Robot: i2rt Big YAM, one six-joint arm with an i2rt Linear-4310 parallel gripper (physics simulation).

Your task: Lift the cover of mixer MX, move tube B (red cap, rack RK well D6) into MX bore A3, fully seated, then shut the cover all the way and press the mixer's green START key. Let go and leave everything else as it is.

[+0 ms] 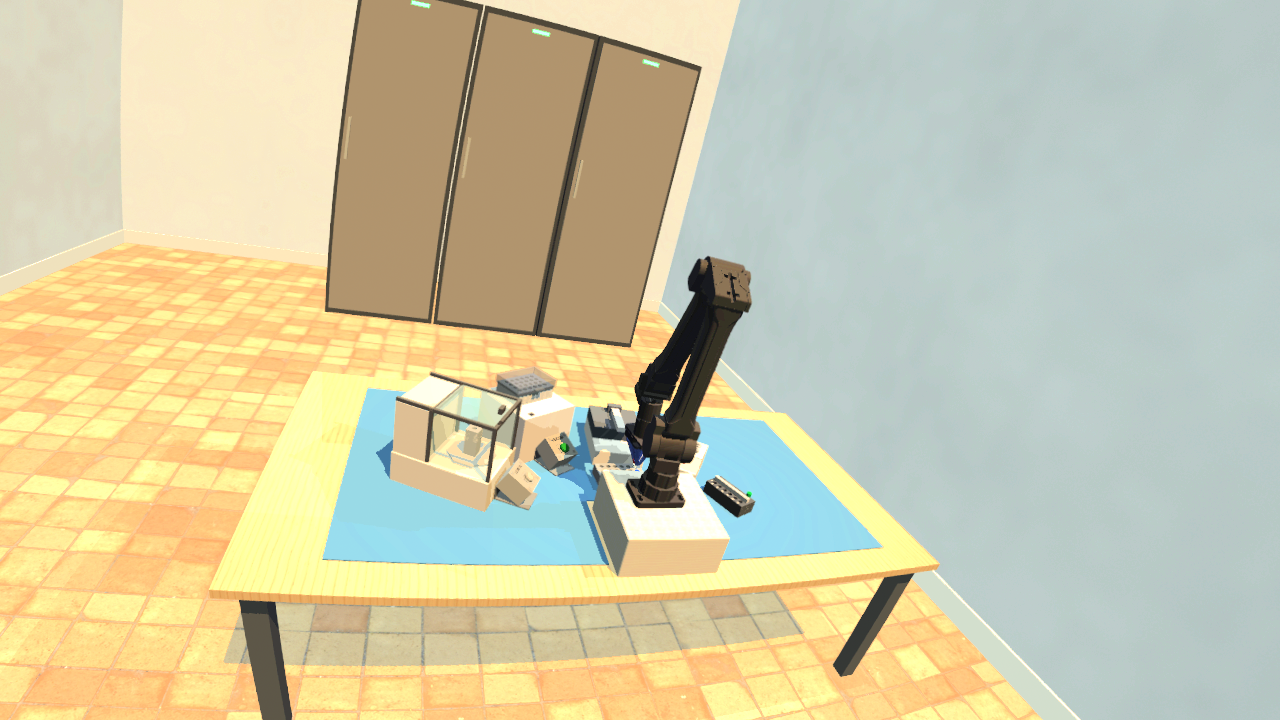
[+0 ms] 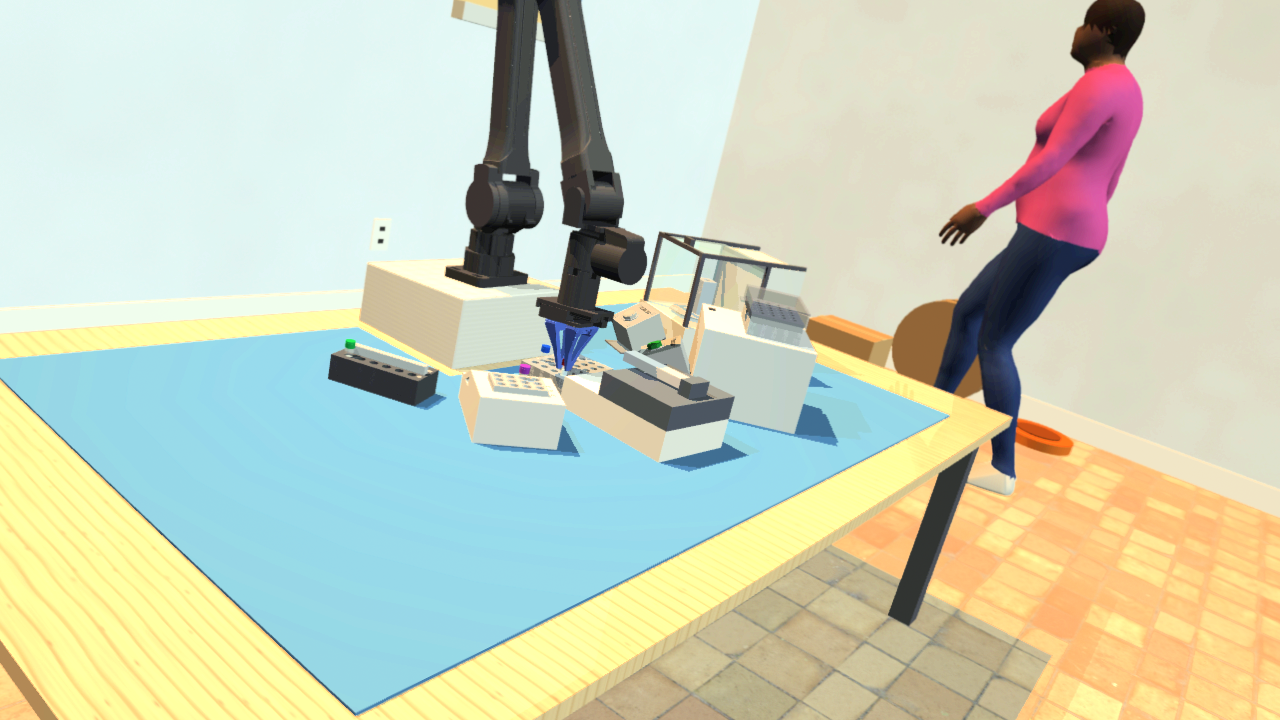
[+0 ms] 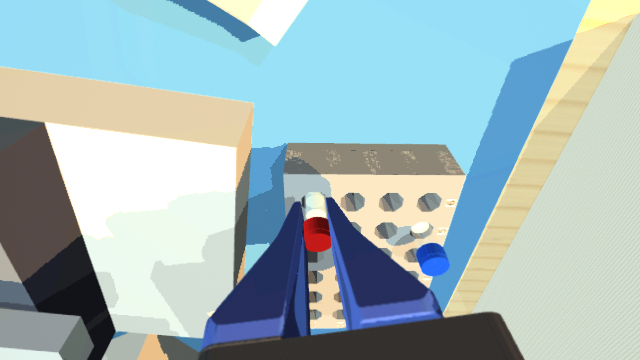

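Where they show: gripper, between the fingertips: (image 1: 636, 463) (image 2: 563, 369) (image 3: 314, 209); arm's base, origin of its link: (image 1: 654, 495) (image 2: 486, 279).
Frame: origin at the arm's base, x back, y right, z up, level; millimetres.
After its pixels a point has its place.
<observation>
Tube B, with a red cap (image 3: 317, 235) @(y 55, x -231, z -51 mm) and pale body, stands at the corner well D6 of the beige rack RK (image 3: 375, 184) @(y 64, x -203, z -76 mm) (image 2: 590, 366) @(y -27, x -223, z -76 mm). My gripper (image 3: 314, 209) @(y 56, x -232, z -67 mm) (image 2: 563, 368) @(y 56, x -232, z -67 mm) is shut on the tube body, with the fingertips on both sides just below the cap. How deep the tube sits in the well cannot be told. A tall white unit (image 1: 547, 428) @(y -182, x -315, z -17 mm) (image 2: 751, 385) @(y -151, x -444, z -43 mm) carries a grey well block under a clear cover (image 1: 526, 376) @(y -239, x -410, z 84 mm). A sloped panel with a green key (image 1: 563, 446) @(y -148, x -258, z -35 mm) (image 2: 656, 344) @(y -135, x -268, z -35 mm) stands beside it. It looks like mixer MX; no label is readable.
A blue-capped tube (image 3: 433, 260) @(y 39, x -177, z -52 mm) stands in the rack. A low device with a dark top (image 2: 666, 394) @(y 85, x -429, z -26 mm) is close beside it. A white box with holes (image 2: 510, 407) @(y 275, x -322, z -54 mm), a black tube strip (image 2: 382, 377) @(y 314, x -132, z -80 mm) and a glass-walled instrument (image 1: 456, 438) @(y -435, x -131, z 52 mm) stand on the blue mat (image 2: 295, 537) @(y 611, x -373, z -106 mm).
</observation>
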